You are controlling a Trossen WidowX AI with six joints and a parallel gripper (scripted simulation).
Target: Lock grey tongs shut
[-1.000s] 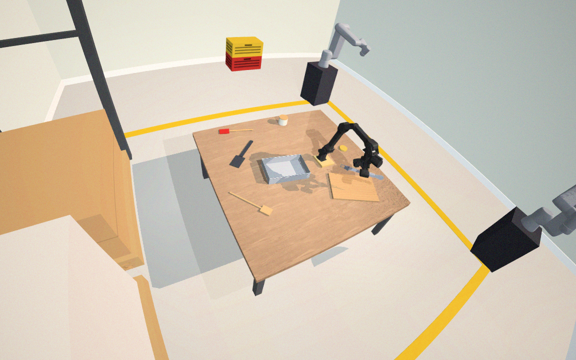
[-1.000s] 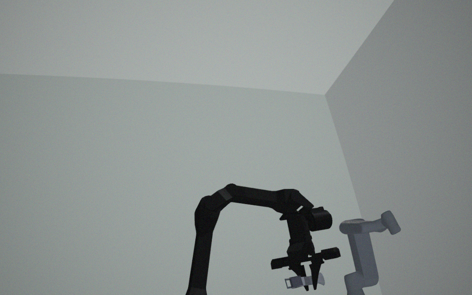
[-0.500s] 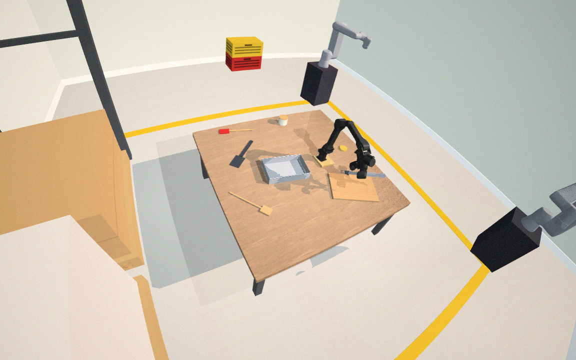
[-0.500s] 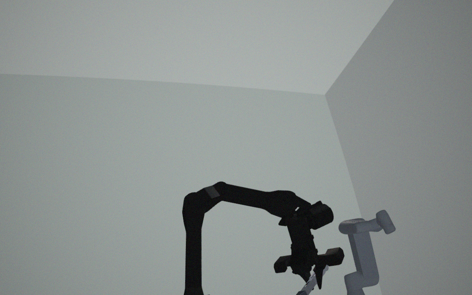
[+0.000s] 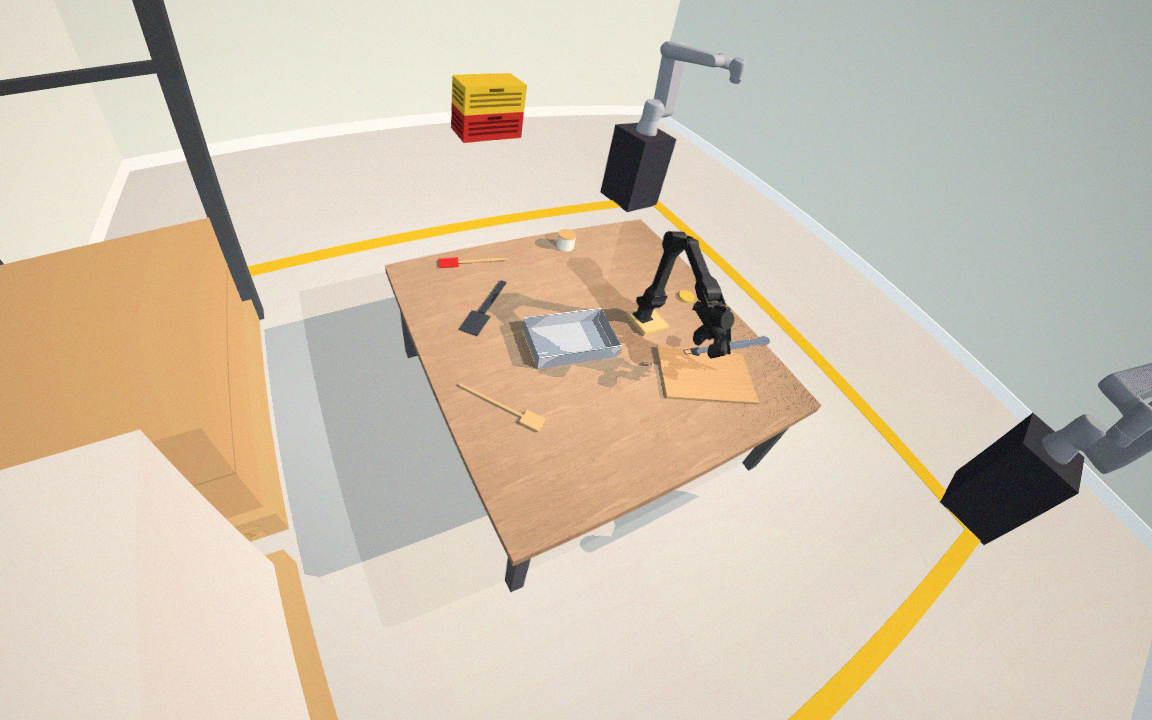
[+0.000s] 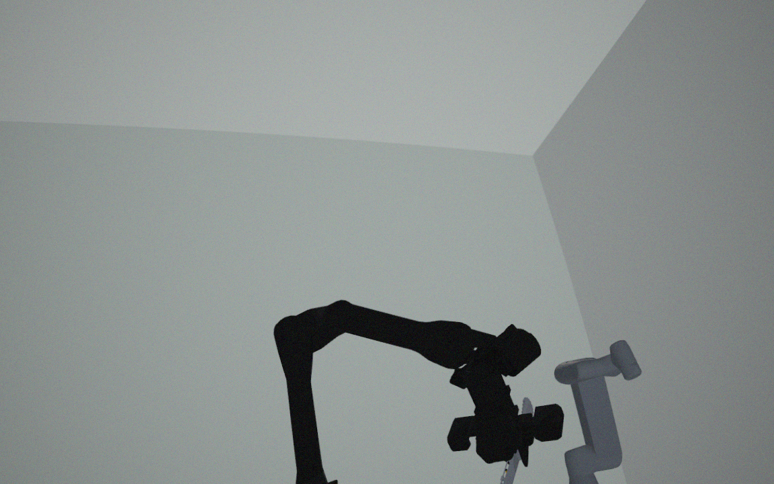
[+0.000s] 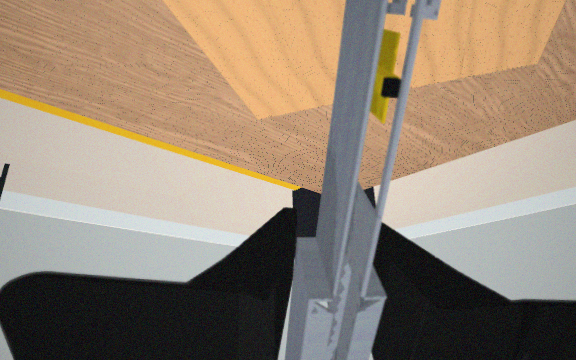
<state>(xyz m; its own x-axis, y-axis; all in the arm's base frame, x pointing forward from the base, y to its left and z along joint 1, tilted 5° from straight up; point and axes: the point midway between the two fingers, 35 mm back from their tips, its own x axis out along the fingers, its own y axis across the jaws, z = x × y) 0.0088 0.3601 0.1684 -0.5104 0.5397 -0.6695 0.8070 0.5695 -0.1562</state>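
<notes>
Now: gripper tip 10 mm short of the toothed tong arm and 30 mm below it. From my gripper tip the other things lie so: yellow piece (30 mm ahead, 50 mm to the right, 10 mm below); wooden board (30 mm to the right, 160 mm below); yellow disc (260 mm behind, 390 mm to the right, 160 mm below).
</notes>
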